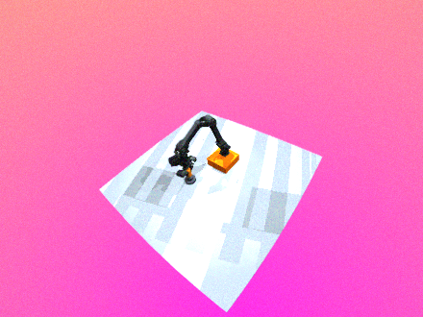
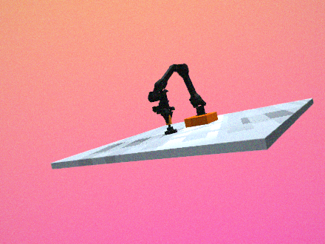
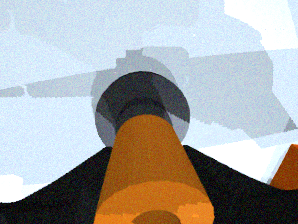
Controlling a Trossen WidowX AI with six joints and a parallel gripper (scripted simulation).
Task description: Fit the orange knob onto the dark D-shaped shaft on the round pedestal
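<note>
The orange knob lies 2 cm above my gripper tip. From my gripper tip the other things lie so: pedestal (4 cm below).
</note>
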